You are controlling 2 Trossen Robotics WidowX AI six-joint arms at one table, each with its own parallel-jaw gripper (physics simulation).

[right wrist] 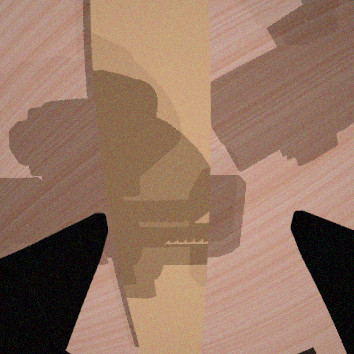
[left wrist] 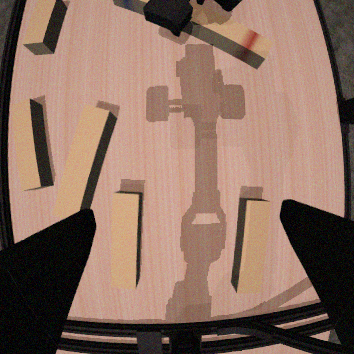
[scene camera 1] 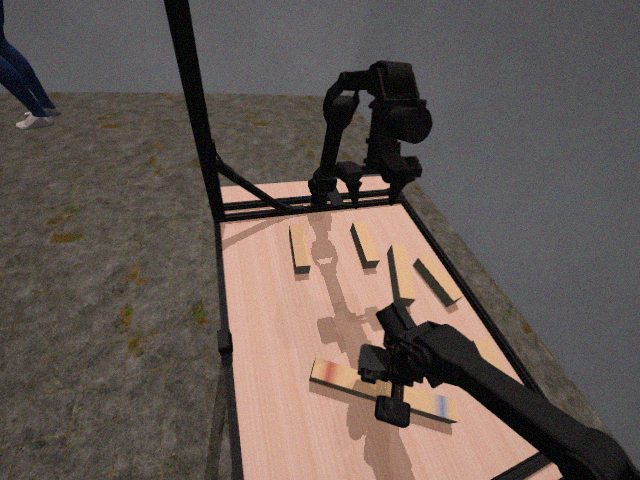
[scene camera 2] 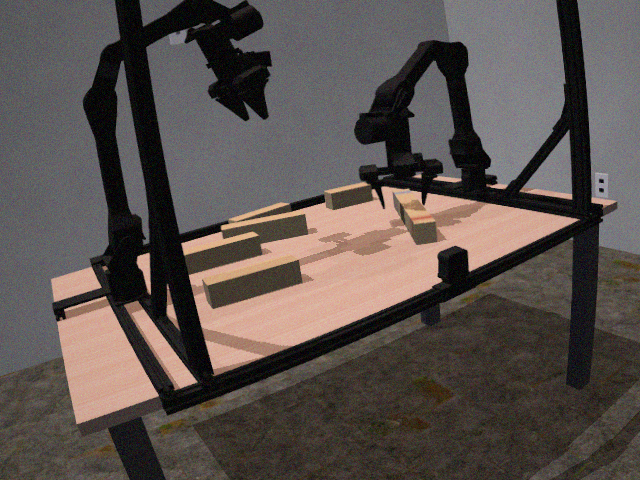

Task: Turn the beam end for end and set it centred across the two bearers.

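Pixels of known places: left gripper, fingertip midpoint: (left wrist: 188, 214) (scene camera 1: 373, 206) (scene camera 2: 256, 119); right gripper, fingertip midpoint: (right wrist: 201, 222) (left wrist: 188, 18) (scene camera 1: 382, 379) (scene camera 2: 403, 206); left arm's base, origin of the base link: (left wrist: 184, 342) (scene camera 1: 318, 201) (scene camera 2: 129, 297); right arm's base, origin of the base link: (scene camera 2: 475, 189).
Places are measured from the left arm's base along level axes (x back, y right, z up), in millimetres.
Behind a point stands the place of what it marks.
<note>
The pale wooden beam (scene camera 1: 342, 377) {x -605, y 125, z 25 mm} (scene camera 2: 410, 206) {x -638, y 54, z 25 mm} (left wrist: 225, 36) {x -591, y 101, z 24 mm} (right wrist: 150, 165) {x -637, y 70, z 25 mm} lies flat on the table. In scene camera 1 its red band is at the left end and its blue band at the right end. Two parallel blocks, which look like the bearers, stand apart: one block (scene camera 1: 299, 249) {x -231, y 133, z 25 mm} (scene camera 2: 253, 282) {x -201, y 148, z 7 mm} (left wrist: 254, 245) {x -214, y 128, z 25 mm} and another block (scene camera 1: 364, 246) {x -257, y -80, z 25 mm} (scene camera 2: 223, 253) {x -229, y -73, z 6 mm} (left wrist: 126, 240) {x -236, y -90, z 25 mm}. My right gripper (scene camera 1: 387, 369) {x -633, y 35, z 23 mm} (scene camera 2: 403, 205) {x -633, y 35, z 23 mm} (right wrist: 201, 222) {x -633, y 35, z 23 mm} is open and low over the beam's middle stretch, its fingers to either side. My left gripper (scene camera 1: 374, 204) {x -324, y 2, z 273 mm} (scene camera 2: 256, 118) {x -324, y 2, z 273 mm} (left wrist: 188, 214) {x -324, y 2, z 273 mm} is open and empty, high above the bearer end.
A longer block (scene camera 1: 401, 273) {x -382, y -151, z 31 mm} (scene camera 2: 266, 227) {x -366, y -140, z 17 mm} (left wrist: 82, 160) {x -374, y -156, z 31 mm} and a slanted block (scene camera 1: 436, 281) {x -428, y -259, z 21 mm} (left wrist: 30, 145) {x -409, y -263, z 25 mm} lie beside the bearers. Another block (scene camera 1: 488, 353) {x -658, y -271, z 28 mm} (scene camera 2: 348, 196) {x -667, y -245, z 9 mm} (left wrist: 45, 27) {x -651, y -249, z 28 mm} lies near the far rail. A dark frame edges the table (scene camera 1: 273, 310) {x -391, y 242, z -19 mm} (scene camera 2: 361, 294) {x -328, y 286, z -19 mm}.
</note>
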